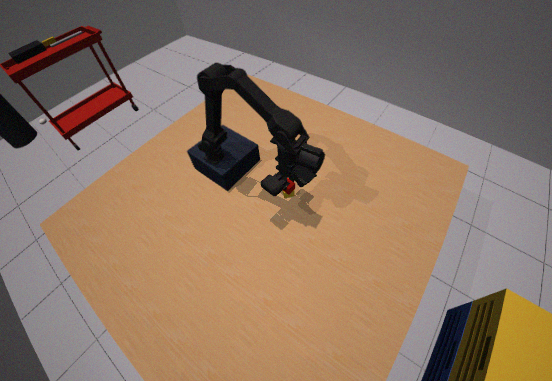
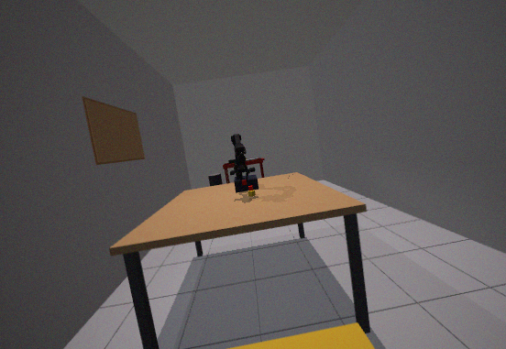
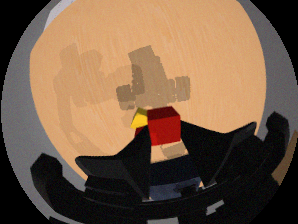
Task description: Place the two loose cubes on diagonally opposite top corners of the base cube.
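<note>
Now: gripper tip 2 cm past the yellow base cube, 5 cm to the right of it and 10 cm above it. From my gripper tip the other things lie so: red cube: right at my gripper tip.
</note>
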